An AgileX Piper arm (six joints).
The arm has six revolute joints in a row. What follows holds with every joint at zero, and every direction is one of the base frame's. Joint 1 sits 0.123 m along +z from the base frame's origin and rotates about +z. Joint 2 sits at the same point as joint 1 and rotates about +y. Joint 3 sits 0.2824 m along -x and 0.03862 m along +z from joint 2 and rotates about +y. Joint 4 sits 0.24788 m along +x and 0.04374 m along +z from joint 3 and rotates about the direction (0.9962, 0, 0.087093). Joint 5 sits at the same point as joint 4 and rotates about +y. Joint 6 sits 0.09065 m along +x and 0.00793 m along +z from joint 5 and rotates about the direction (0.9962, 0, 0.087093). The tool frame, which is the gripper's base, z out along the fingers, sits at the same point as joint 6; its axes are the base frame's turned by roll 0, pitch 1.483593 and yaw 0 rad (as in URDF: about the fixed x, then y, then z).
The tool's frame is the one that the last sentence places.
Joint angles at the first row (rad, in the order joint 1, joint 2, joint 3, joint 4, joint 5, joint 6):
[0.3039 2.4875 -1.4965 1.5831 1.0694 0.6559]
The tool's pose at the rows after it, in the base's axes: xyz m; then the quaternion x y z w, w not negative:
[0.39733, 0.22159, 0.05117, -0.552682, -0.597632, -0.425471, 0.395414]
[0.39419, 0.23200, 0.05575, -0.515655, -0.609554, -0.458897, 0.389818]
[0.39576, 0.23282, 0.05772, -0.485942, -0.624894, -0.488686, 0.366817]
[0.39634, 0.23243, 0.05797, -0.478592, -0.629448, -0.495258, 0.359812]
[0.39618, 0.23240, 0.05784, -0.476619, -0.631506, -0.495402, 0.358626]
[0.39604, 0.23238, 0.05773, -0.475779, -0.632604, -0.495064, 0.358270]
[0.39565, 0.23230, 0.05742, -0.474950, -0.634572, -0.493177, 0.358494]
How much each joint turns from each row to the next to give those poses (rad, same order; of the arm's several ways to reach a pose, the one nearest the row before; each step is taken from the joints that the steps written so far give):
[0.0247 0.0000 0.0000 0.0288 0.0425 -0.0191]
[0.0226 0.0000 0.0000 0.0564 0.0260 -0.1063]
[0.0008 0.0000 0.0000 0.0320 0.0051 -0.1096]
[-0.0011 0.0000 0.0000 0.0049 0.0000 -0.0276]
[0.0000 0.0000 0.0000 -0.0025 0.0000 -0.0046]
[0.0000 0.0000 0.0000 -0.0021 0.0000 -0.0014]
[0.0000 0.0000 0.0000 -0.0061 0.0000 0.0012]

